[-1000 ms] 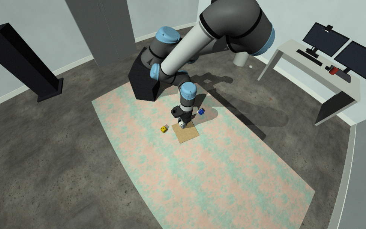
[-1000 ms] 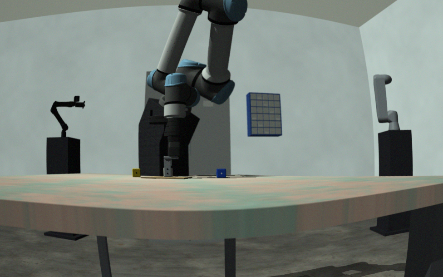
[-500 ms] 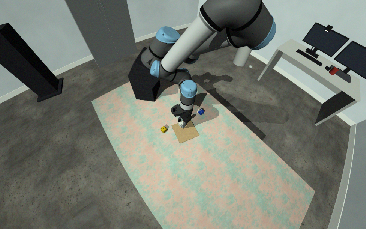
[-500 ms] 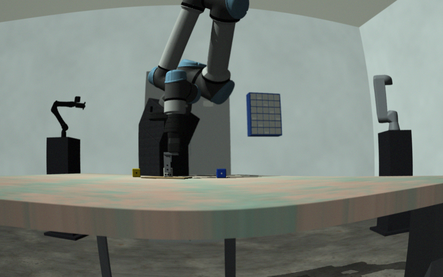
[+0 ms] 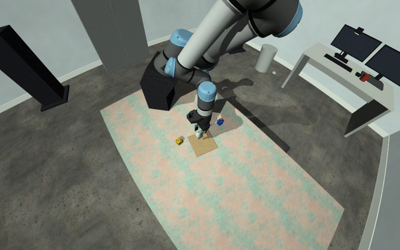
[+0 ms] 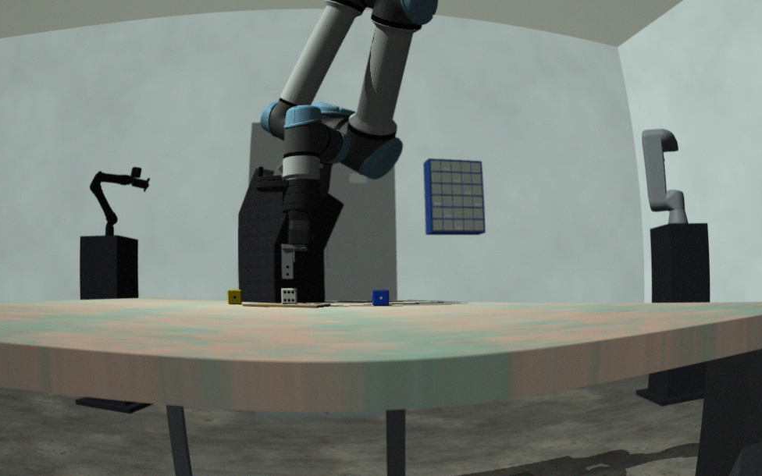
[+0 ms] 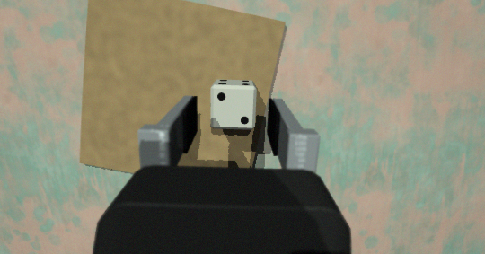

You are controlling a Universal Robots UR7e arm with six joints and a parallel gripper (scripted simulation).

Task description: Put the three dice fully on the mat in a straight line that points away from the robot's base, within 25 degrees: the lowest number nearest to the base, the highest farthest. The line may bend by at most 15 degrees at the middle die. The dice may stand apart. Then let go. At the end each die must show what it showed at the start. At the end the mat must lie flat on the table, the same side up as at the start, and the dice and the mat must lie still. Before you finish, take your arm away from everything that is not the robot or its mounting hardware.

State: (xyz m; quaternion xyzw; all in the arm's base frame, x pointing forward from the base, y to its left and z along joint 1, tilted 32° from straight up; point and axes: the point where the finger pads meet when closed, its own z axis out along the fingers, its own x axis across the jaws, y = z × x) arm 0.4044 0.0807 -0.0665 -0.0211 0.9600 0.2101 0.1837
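My hand is 5 cm above the white die. Also, from my hand: yellow die: 2 cm behind, 12 cm to the right, 5 cm below; then blue die: 3 cm behind, 18 cm to the left, 5 cm below; then tan mat: 4 cm ahead, 1 cm to the left, 7 cm below.
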